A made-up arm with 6 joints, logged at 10 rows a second.
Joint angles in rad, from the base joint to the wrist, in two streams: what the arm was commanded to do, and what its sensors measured. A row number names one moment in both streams.
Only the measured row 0 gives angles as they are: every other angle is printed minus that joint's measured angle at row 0.
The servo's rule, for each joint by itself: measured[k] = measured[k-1] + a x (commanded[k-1-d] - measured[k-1]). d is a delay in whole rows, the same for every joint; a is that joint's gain. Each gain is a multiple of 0.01, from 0.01 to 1. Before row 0 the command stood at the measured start. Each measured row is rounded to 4 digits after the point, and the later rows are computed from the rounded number. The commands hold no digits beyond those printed.
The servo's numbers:
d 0
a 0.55 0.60 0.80 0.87 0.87 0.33
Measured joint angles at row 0:
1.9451 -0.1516 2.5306 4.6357 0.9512 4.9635
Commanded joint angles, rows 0 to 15:
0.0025 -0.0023 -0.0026 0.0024 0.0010 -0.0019
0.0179 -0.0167 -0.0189 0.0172 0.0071 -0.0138
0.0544 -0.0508 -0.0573 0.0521 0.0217 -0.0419
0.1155 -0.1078 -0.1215 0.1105 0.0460 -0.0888
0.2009 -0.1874 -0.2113 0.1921 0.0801 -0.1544
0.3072 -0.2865 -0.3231 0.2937 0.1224 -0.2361
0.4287 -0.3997 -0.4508 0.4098 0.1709 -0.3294
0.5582 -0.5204 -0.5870 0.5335 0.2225 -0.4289
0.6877 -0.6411 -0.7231 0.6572 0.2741 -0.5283
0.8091 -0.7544 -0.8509 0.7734 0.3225 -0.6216
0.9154 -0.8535 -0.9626 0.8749 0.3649 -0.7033
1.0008 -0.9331 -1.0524 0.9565 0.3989 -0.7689
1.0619 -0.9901 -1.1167 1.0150 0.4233 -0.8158
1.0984 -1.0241 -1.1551 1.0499 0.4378 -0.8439
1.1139 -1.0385 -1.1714 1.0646 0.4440 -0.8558
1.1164 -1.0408 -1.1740 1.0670 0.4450 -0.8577
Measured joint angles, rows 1 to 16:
0.0014 -0.0014 -0.0021 0.0021 0.0009 -0.0006
0.0105 -0.0106 -0.0155 0.0152 0.0063 -0.0050
0.0346 -0.0347 -0.0489 0.0473 0.0197 -0.0172
0.0791 -0.0786 -0.1070 0.1023 0.0426 -0.0408
0.1461 -0.1439 -0.1904 0.1804 0.0752 -0.0783
0.2347 -0.2295 -0.2966 0.2790 0.1163 -0.1304
0.3414 -0.3316 -0.4200 0.3928 0.1638 -0.1961
0.4606 -0.4449 -0.5536 0.5152 0.2149 -0.2729
0.5855 -0.5626 -0.6892 0.6387 0.2664 -0.3572
0.7085 -0.6777 -0.8186 0.7559 0.3152 -0.4445
0.8223 -0.7832 -0.9338 0.8594 0.3584 -0.5299
0.9205 -0.8731 -1.0287 0.9439 0.3936 -0.6088
0.9983 -0.9433 -1.0991 1.0058 0.4194 -0.6771
1.0534 -0.9918 -1.1439 1.0442 0.4354 -0.7321
1.0867 -1.0198 -1.1659 1.0619 0.4429 -0.7729
1.1030 -1.0324 -1.1724 1.0663 0.4447 -0.8009

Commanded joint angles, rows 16 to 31:
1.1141 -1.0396 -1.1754 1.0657 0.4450 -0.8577
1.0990 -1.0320 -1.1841 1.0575 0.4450 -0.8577
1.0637 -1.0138 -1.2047 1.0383 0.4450 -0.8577
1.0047 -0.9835 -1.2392 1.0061 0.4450 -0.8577
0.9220 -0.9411 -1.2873 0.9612 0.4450 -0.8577
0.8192 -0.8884 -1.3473 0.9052 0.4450 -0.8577
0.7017 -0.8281 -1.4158 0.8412 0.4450 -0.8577
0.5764 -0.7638 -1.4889 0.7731 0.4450 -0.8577
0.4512 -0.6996 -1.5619 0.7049 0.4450 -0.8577
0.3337 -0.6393 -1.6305 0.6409 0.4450 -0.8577
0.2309 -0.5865 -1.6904 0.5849 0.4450 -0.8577
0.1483 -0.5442 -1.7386 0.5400 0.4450 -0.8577
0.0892 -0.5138 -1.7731 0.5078 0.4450 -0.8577
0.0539 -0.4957 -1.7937 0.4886 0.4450 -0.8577
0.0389 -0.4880 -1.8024 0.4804 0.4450 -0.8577
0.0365 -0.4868 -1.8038 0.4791 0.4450 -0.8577
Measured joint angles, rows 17 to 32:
1.1091 -1.0367 -1.1748 1.0658 0.4450 -0.8196
1.1035 -1.0339 -1.1822 1.0586 0.4450 -0.8322
1.0816 -1.0218 -1.2002 1.0409 0.4450 -0.8406
1.0393 -0.9988 -1.2314 1.0106 0.4450 -0.8462
0.9748 -0.9642 -1.2761 0.9676 0.4450 -0.8500
0.8892 -0.9187 -1.3331 0.9133 0.4450 -0.8525
0.7861 -0.8643 -1.3993 0.8506 0.4450 -0.8542
0.6708 -0.8040 -1.4710 0.7832 0.4450 -0.8554
0.5500 -0.7414 -1.5437 0.7151 0.4450 -0.8562
0.4310 -0.6801 -1.6131 0.6505 0.4450 -0.8567
0.3209 -0.6239 -1.6749 0.5934 0.4450 -0.8570
0.2260 -0.5761 -1.7259 0.5469 0.4450 -0.8572
0.1508 -0.5387 -1.7637 0.5129 0.4450 -0.8574
0.0975 -0.5129 -1.7877 0.4918 0.4450 -0.8575
0.0653 -0.4980 -1.7995 0.4819 0.4450 -0.8576
0.0495 -0.4913 -1.8029 0.4795 0.4450 -0.8576

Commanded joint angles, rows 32 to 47:
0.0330 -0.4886 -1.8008 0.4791 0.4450 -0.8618
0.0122 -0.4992 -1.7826 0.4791 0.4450 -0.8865
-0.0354 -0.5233 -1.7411 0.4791 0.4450 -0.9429
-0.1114 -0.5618 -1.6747 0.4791 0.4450 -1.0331
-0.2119 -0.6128 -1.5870 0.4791 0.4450 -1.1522
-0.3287 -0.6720 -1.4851 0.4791 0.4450 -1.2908
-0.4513 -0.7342 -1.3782 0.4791 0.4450 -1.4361
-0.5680 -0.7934 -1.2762 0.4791 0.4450 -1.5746
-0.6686 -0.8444 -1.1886 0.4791 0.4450 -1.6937
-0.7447 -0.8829 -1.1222 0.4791 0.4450 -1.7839
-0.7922 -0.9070 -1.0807 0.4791 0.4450 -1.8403
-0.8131 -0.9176 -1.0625 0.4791 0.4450 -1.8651
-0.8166 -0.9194 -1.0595 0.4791 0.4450 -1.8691
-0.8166 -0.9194 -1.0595 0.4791 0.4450 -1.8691
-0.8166 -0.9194 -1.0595 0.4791 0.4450 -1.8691
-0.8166 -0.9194 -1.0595 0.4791 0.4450 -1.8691
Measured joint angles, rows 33 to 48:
0.0404 -0.4897 -1.8012 0.4792 0.4450 -0.8590
0.0249 -0.4954 -1.7863 0.4791 0.4450 -0.8681
-0.0083 -0.5121 -1.7501 0.4791 0.4450 -0.8928
-0.0650 -0.5419 -1.6898 0.4791 0.4450 -0.9391
-0.1458 -0.5844 -1.6076 0.4791 0.4450 -1.0094
-0.2464 -0.6370 -1.5096 0.4791 0.4450 -1.1023
-0.3591 -0.6953 -1.4045 0.4791 0.4450 -1.2125
-0.4740 -0.7542 -1.3019 0.4791 0.4450 -1.3320
-0.5810 -0.8083 -1.2113 0.4791 0.4450 -1.4514
-0.6710 -0.8531 -1.1400 0.4791 0.4450 -1.5611
-0.7377 -0.8854 -1.0926 0.4791 0.4450 -1.6532
-0.7792 -0.9047 -1.0685 0.4791 0.4450 -1.7231
-0.7998 -0.9135 -1.0613 0.4791 0.4450 -1.7713
-0.8090 -0.9170 -1.0599 0.4791 0.4450 -1.8036
-0.8132 -0.9184 -1.0596 0.4791 0.4450 -1.8252
-0.8151 -0.9190 -1.0595 0.4791 0.4450 -1.8397

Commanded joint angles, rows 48 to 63:
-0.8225 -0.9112 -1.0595 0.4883 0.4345 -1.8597
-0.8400 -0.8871 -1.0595 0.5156 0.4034 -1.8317
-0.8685 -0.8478 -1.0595 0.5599 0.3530 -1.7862
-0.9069 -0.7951 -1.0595 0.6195 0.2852 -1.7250
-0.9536 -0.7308 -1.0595 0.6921 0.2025 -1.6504
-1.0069 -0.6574 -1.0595 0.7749 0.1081 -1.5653
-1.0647 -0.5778 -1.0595 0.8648 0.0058 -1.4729
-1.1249 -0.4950 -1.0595 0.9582 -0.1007 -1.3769
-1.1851 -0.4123 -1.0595 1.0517 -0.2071 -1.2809
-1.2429 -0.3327 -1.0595 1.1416 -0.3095 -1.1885
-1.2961 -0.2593 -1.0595 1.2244 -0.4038 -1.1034
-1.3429 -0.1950 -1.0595 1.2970 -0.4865 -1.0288
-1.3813 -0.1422 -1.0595 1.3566 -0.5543 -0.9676
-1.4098 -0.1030 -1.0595 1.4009 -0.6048 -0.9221
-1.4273 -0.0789 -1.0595 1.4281 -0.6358 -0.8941
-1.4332 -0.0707 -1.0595 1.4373 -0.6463 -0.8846
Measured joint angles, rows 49 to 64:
-0.8192 -0.9143 -1.0595 0.4871 0.4359 -1.8463
-0.8306 -0.8980 -1.0595 0.5119 0.4076 -1.8415
-0.8514 -0.8679 -1.0595 0.5537 0.3601 -1.8233
-0.8819 -0.8242 -1.0595 0.6109 0.2949 -1.7909
-0.9213 -0.7682 -1.0595 0.6815 0.2145 -1.7445
-0.9684 -0.7017 -1.0595 0.7628 0.1219 -1.6854
-1.0214 -0.6274 -1.0595 0.8515 0.0209 -1.6153
-1.0783 -0.5480 -1.0595 0.9443 -0.0849 -1.5366
-1.1370 -0.4666 -1.0595 1.0377 -0.1912 -1.4522
-1.1952 -0.3863 -1.0595 1.1281 -0.2941 -1.3652
-1.2507 -0.3101 -1.0595 1.2119 -0.3895 -1.2788
-1.3014 -0.2410 -1.0595 1.2859 -0.4739 -1.1963
-1.3453 -0.1817 -1.0595 1.3474 -0.5438 -1.1208
-1.3808 -0.1345 -1.0595 1.3939 -0.5969 -1.0552
-1.4064 -0.1011 -1.0595 1.4237 -0.6307 -1.0020
-1.4211 -0.0829 -1.0595 1.4355 -0.6443 -0.9633

